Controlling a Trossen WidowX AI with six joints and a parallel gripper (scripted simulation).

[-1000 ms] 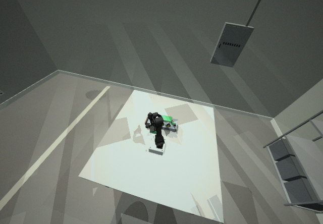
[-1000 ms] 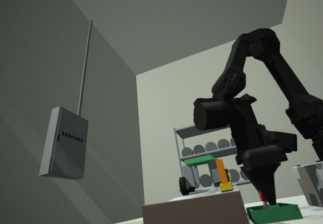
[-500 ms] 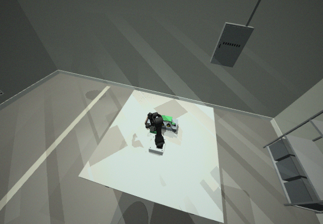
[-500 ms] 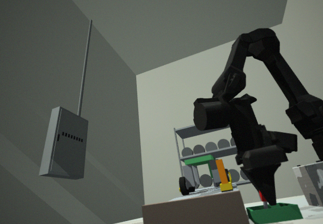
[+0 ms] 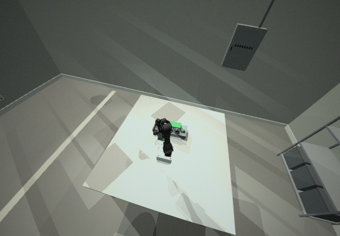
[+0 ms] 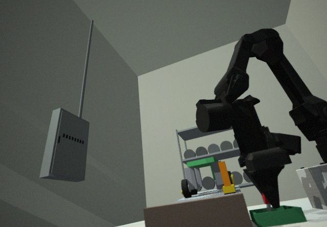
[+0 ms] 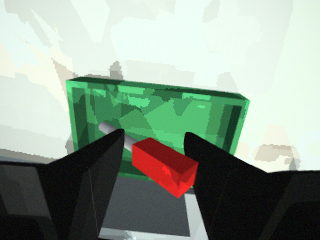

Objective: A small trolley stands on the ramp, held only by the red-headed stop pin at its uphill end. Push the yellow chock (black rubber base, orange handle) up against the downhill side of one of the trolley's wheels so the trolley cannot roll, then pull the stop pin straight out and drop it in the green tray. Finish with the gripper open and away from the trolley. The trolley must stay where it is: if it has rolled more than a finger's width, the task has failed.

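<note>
My gripper tip is now 10 mm short of the red-headed stop pin, 10 mm to the left of it and 10 mm below it. From my gripper tip the other things lie so: yellow chock (70 mm ahead, 30 mm to the right, 50 mm above); green tray (10 mm ahead, 30 mm below); grey ramp (120 mm ahead, 110 mm to the right, 20 mm above).
</note>
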